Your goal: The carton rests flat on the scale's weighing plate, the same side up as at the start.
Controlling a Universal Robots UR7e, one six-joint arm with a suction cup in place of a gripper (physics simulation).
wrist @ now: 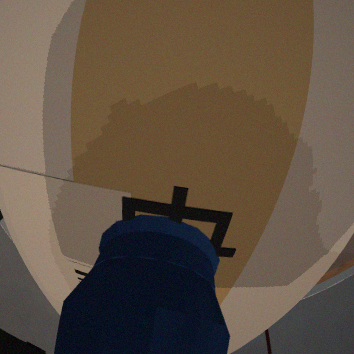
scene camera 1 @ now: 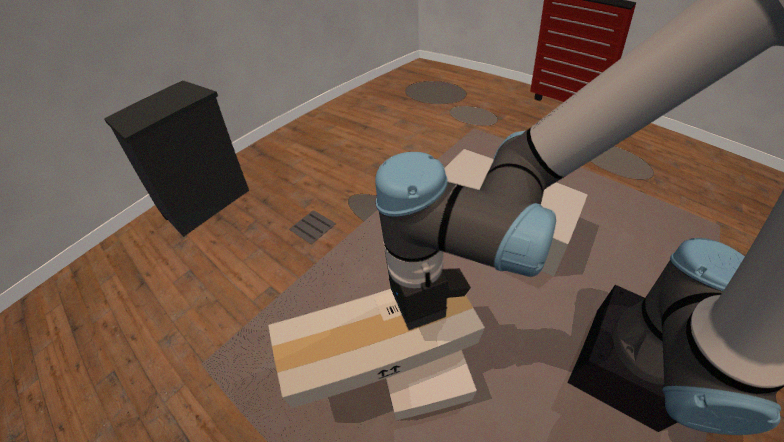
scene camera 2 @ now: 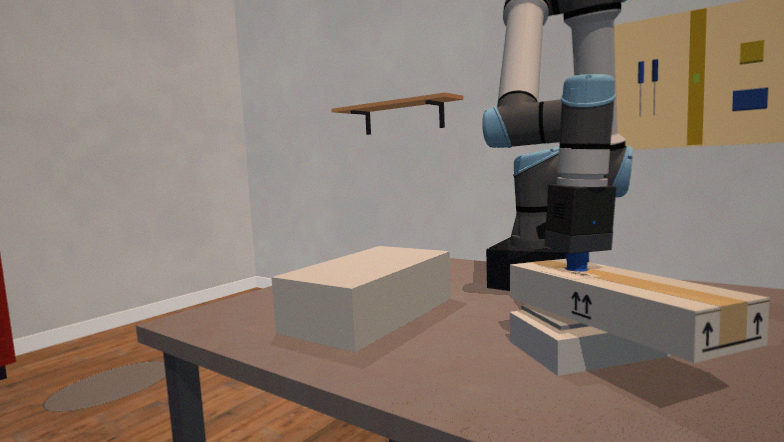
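Seen in the pictures: end effector, tool point: (wrist: 160,231); arm's base, origin of the base link: (scene camera 1: 651,345) (scene camera 2: 542,242).
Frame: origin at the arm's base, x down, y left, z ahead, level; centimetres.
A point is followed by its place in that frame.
The long white carton (scene camera 1: 329,340) @(x -3.3, y 28.0, z 49.1 cm) (scene camera 2: 620,307) @(x -1.5, y 23.9, z 53.7 cm) (wrist: 195,60), with a tan tape strip, hangs level from my suction gripper (scene camera 1: 426,312) @(x -1.7, y 15.6, z 39.9 cm) (scene camera 2: 577,265) (wrist: 159,235). The blue cup sits on its top face, off centre toward one end, and the suction is on. The printed arrows point up. The carton lies across the white scale (scene camera 1: 436,390) @(x 5.3, y 23.2, z 31.6 cm) (scene camera 2: 533,339) @(x 7.5, y 10.5, z 46.6 cm), right over the weighing plate (scene camera 2: 561,323) @(x 3.8, y 15.2, z 47.9 cm), with its long end jutting past the scale above the table. It is very close to the plate; whether they touch is hard to tell. Most of the plate is hidden under the carton.
A large plain box (scene camera 1: 565,211) @(x -0.6, y -26.0, z 24.2 cm) (scene camera 2: 403,299) @(x 5.5, y -16.6, z 41.3 cm) stands on the table (scene camera 1: 647,230) @(x 10.7, y -45.9, z -0.3 cm) (scene camera 2: 263,351) @(x 10.8, y -32.5, z 63.9 cm), partly behind the arm in scene camera 1. A black cabinet (scene camera 1: 186,170) and a red drawer chest (scene camera 1: 576,49) stand on the floor. A shelf (scene camera 2: 398,103) is on the wall.
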